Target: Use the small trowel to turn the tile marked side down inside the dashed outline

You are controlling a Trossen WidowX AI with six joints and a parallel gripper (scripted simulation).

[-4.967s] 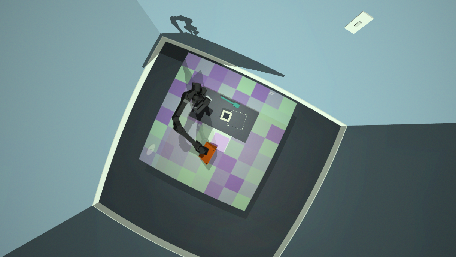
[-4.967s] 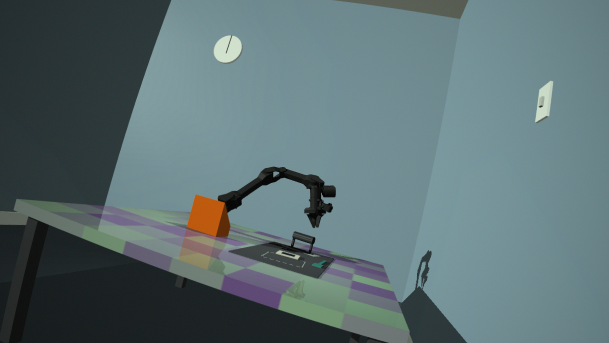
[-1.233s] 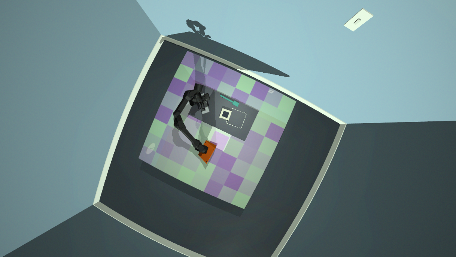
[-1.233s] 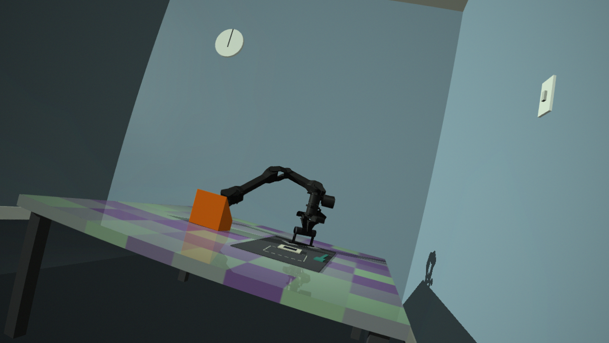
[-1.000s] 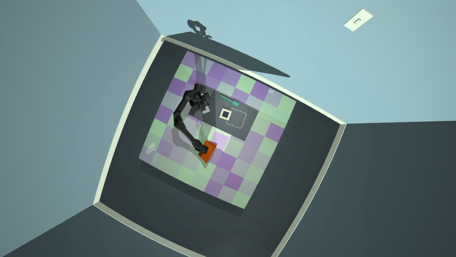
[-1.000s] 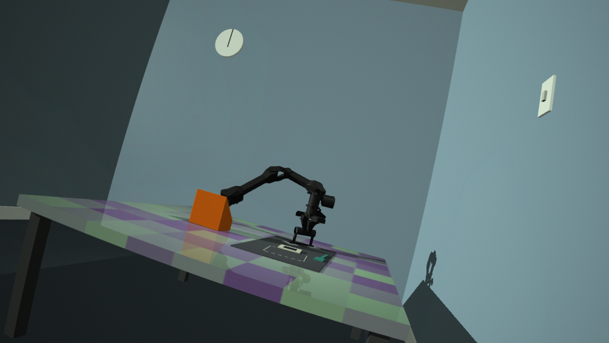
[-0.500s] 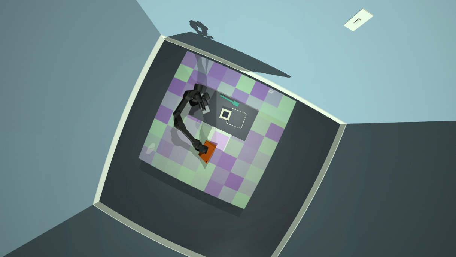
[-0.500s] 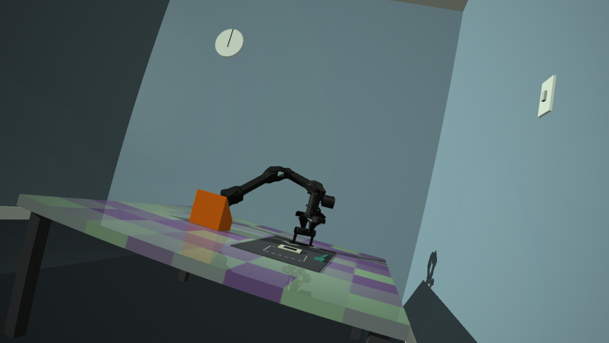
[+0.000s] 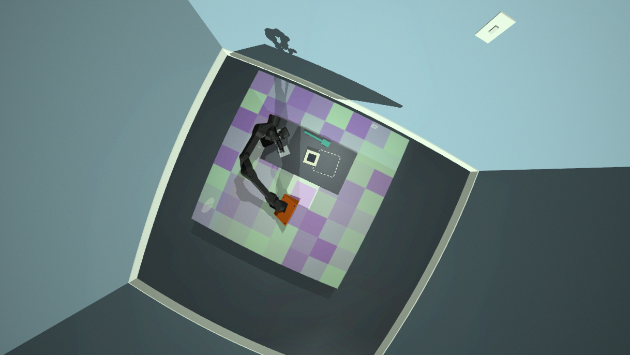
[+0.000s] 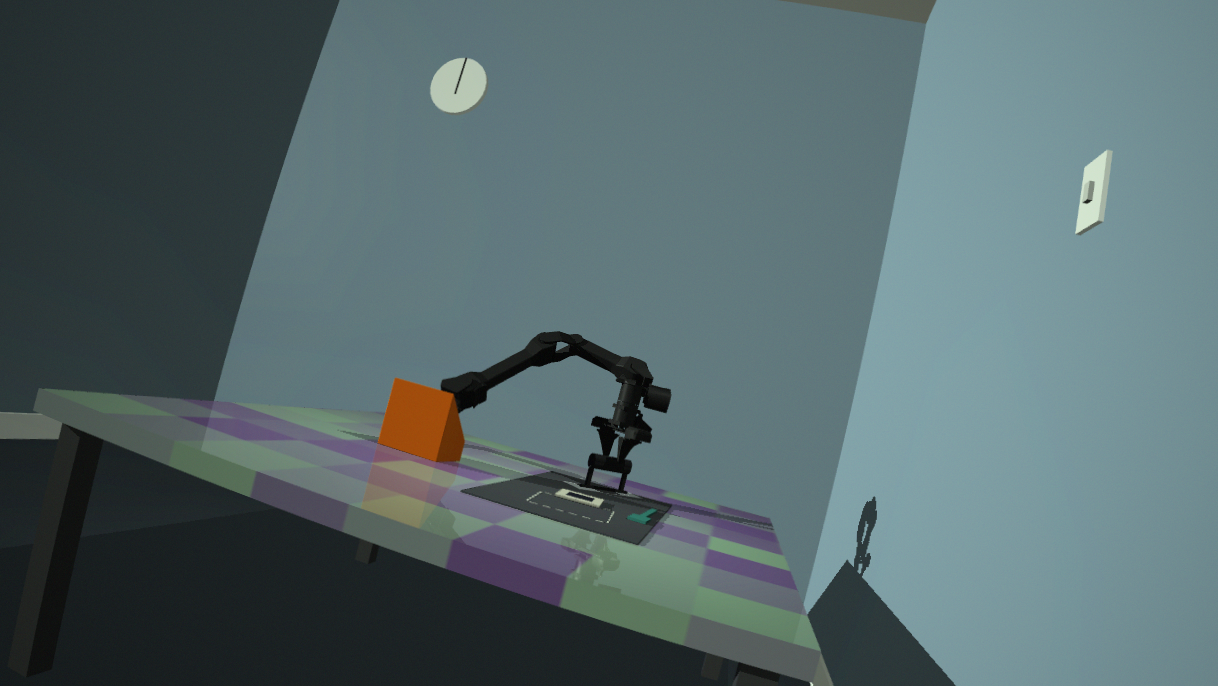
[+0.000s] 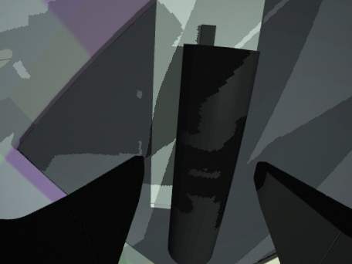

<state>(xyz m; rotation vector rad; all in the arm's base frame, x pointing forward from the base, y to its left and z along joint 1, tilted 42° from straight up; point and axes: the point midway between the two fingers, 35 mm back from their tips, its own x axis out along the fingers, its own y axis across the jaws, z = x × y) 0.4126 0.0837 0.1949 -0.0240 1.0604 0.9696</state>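
Now: the trowel 4 cm below my gripper tip, 2 cm to the right of it and 2 cm behind it. The rest, counted from my gripper tip: cream tile: 26 cm to the right, 7 cm below, 3 cm behind; teal tool: 27 cm to the right, 11 cm ahead, 7 cm below.
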